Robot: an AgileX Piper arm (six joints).
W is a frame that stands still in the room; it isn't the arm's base.
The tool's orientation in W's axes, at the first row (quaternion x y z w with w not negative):
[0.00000, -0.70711, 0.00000, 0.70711]
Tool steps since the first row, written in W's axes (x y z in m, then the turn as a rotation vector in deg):
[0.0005, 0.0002, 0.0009, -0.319, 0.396, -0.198]
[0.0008, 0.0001, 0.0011, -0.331, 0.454, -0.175]
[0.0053, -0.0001, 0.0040, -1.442, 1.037, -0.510]
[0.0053, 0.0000, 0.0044, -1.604, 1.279, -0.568]
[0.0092, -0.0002, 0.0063, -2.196, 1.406, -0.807]
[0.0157, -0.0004, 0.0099, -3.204, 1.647, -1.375]
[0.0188, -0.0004, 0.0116, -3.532, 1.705, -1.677]
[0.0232, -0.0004, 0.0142, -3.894, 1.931, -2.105]
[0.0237, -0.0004, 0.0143, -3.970, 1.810, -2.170]
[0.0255, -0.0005, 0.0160, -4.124, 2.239, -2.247]
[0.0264, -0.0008, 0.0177, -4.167, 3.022, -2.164]
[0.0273, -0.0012, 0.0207, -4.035, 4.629, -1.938]
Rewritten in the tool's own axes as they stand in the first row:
[0.0009, 0.0002, -0.0005, -0.198, 0.396, 0.319]
[0.0011, 0.0001, -0.0008, -0.175, 0.454, 0.331]
[0.0040, -0.0001, -0.0053, -0.510, 1.037, 1.442]
[0.0044, 0.0000, -0.0053, -0.568, 1.279, 1.604]
[0.0063, -0.0002, -0.0092, -0.807, 1.406, 2.196]
[0.0099, -0.0004, -0.0157, -1.375, 1.647, 3.204]
[0.0116, -0.0004, -0.0188, -1.677, 1.705, 3.532]
[0.0142, -0.0004, -0.0232, -2.105, 1.931, 3.894]
[0.0143, -0.0004, -0.0237, -2.170, 1.810, 3.970]
[0.0160, -0.0005, -0.0255, -2.247, 2.239, 4.124]
[0.0177, -0.0008, -0.0264, -2.164, 3.022, 4.167]
[0.0207, -0.0012, -0.0273, -1.938, 4.629, 4.035]

